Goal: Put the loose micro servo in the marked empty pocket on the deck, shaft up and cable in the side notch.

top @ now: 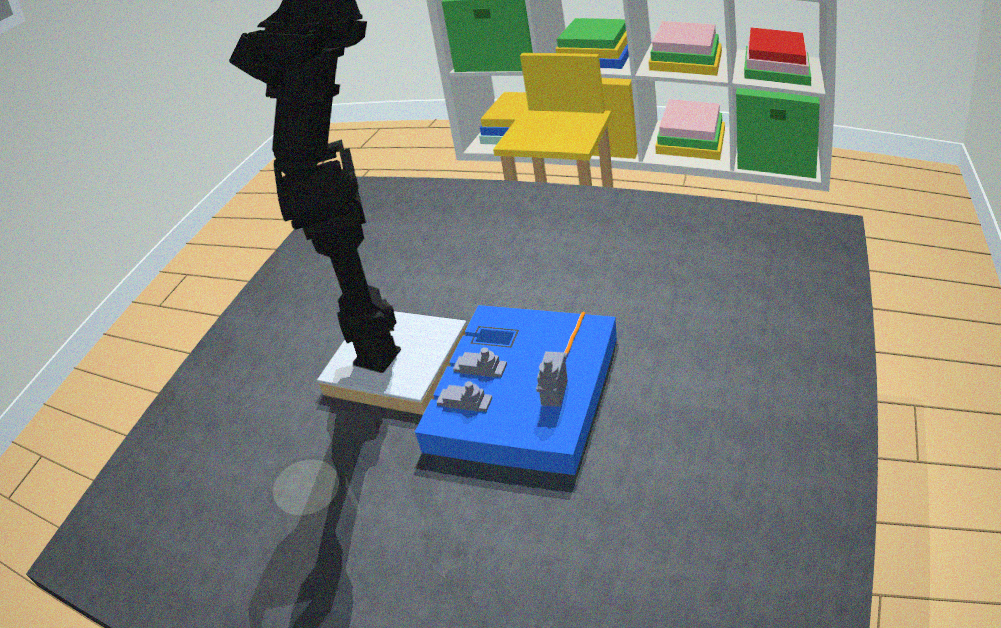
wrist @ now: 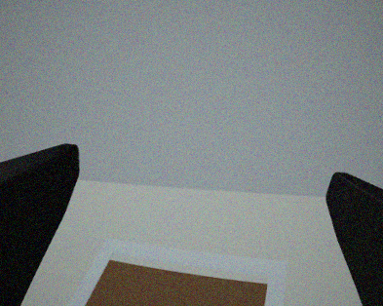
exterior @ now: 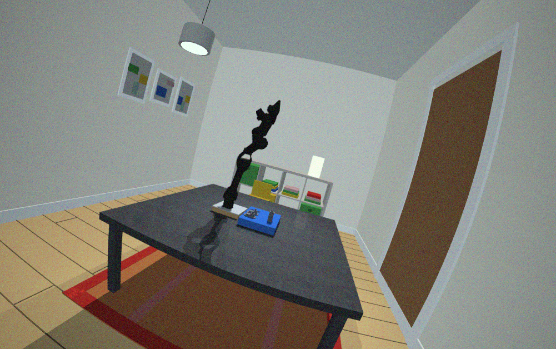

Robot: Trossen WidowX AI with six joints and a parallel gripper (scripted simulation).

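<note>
Now: the blue deck 740 mm below my gripper tip, 210 mm to the left of it and 60 mm ahead of it.
</note>
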